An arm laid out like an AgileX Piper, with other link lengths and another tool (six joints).
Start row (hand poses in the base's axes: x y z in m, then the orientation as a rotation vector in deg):
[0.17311, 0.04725, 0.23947, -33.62, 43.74, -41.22]
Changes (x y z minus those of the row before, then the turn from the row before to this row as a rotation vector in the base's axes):
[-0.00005, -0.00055, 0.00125, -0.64, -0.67, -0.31]
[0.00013, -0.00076, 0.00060, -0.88, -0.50, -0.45]
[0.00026, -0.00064, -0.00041, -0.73, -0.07, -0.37]
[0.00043, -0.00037, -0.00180, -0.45, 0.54, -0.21]
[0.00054, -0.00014, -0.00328, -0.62, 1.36, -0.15]
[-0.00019, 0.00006, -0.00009, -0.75, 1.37, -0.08]
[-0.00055, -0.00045, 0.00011, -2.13, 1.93, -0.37]
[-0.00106, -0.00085, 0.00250, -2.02, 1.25, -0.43]
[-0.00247, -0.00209, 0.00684, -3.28, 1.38, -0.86]
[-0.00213, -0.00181, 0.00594, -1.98, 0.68, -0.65]
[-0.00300, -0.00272, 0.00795, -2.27, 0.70, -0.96]
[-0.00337, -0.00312, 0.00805, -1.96, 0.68, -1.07]
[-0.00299, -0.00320, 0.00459, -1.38, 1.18, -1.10]
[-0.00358, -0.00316, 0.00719, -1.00, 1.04, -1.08]
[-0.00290, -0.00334, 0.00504, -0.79, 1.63, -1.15]
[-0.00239, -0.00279, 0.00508, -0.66, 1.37, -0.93]
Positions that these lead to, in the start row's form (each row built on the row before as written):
[0.17306, 0.04670, 0.24072, -33.83, 43.02, -41.94]
[0.17319, 0.04594, 0.24132, -34.27, 42.42, -42.84]
[0.17345, 0.04530, 0.24091, -34.78, 42.24, -43.50]
[0.17388, 0.04493, 0.23911, -35.34, 42.66, -43.74]
[0.17442, 0.04479, 0.23583, -36.42, 43.75, -43.78]
[0.17423, 0.04485, 0.23574, -37.65, 44.78, -43.80]
[0.17368, 0.04440, 0.23585, -40.26, 45.96, -44.52]
[0.17262, 0.04355, 0.23835, -42.46, 46.57, -45.44]
[0.17015, 0.04146, 0.24519, -45.69, 47.03, -47.27]
[0.16802, 0.03965, 0.25113, -47.53, 47.22, -48.54]
[0.16502, 0.03693, 0.25908, -49.53, 47.46, -50.21]
[0.16165, 0.03381, 0.26713, -51.21, 47.84, -51.84]
[0.15866, 0.03061, 0.27172, -52.64, 48.88, -53.02]
[0.15508, 0.02745, 0.27891, -53.67, 49.94, -54.05]
[0.15218, 0.02411, 0.28395, -54.82, 51.63, -54.79]
[0.14979, 0.02132, 0.28903, -55.79, 53.03, -55.38]

